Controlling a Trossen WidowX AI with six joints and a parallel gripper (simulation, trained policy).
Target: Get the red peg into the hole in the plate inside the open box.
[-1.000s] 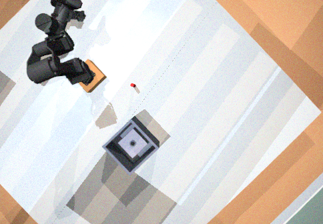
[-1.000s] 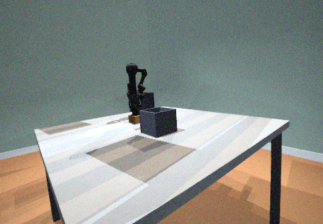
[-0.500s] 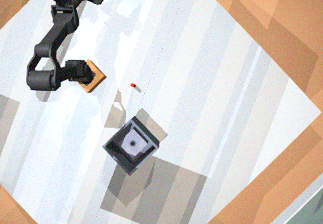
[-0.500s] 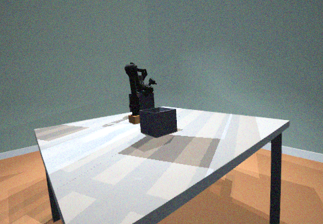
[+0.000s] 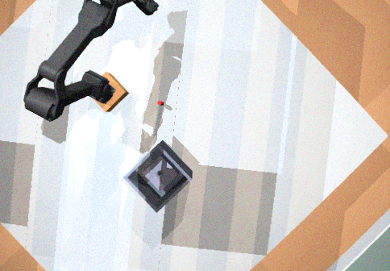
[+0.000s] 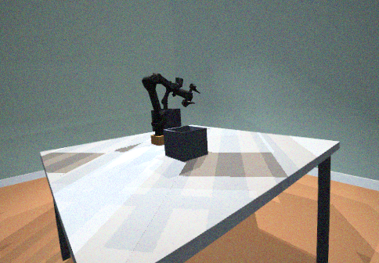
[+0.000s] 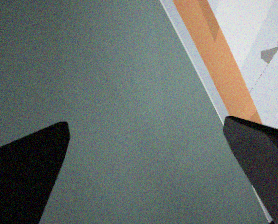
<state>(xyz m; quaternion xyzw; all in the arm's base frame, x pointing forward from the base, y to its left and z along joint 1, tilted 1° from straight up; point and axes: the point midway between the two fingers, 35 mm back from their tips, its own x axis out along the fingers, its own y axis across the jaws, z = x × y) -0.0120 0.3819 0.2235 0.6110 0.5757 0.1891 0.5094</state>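
The red peg is 31 cm to the right of my gripper tip, 24 cm below it and 18 cm ahead of it. Also, from my gripper tip: plate: 51 cm to the right, 34 cm ahead, 24 cm below.
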